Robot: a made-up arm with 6 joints. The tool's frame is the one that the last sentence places.
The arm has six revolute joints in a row. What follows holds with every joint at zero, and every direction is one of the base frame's.
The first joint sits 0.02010 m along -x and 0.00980 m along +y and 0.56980 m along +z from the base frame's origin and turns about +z.
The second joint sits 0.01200 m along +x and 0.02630 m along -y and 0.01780 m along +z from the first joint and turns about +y.
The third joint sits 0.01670 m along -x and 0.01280 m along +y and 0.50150 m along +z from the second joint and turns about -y.
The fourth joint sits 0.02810 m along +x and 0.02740 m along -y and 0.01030 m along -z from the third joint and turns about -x.
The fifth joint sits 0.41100 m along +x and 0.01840 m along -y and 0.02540 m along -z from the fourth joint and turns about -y.
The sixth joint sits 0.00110 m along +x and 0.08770 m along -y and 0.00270 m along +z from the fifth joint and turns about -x.
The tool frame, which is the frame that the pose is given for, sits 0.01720 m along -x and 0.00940 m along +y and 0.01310 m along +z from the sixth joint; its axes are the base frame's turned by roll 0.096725, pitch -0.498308 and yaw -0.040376 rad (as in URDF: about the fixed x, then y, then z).
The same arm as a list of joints. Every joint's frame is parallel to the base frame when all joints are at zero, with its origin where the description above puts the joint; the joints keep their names.
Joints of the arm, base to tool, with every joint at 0 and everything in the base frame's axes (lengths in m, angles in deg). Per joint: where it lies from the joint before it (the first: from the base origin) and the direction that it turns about. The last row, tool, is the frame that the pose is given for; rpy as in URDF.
joint 1: axis +z xyz -0.0201 0.0098 0.5698
joint 2: axis +y xyz 0.012 -0.0263 0.0178
joint 3: axis -y xyz -0.0167 0.0128 0.5015
joint 4: axis -x xyz 0.0281 -0.0274 -0.0103
joint 5: axis -y xyz 0.411 -0.0184 -0.0254
joint 6: axis -x xyz 0.0011 -0.0877 0.0027
tool: xyz -0.0172 0.0094 0.0131 rpy 5.54 -28.55 -2.31

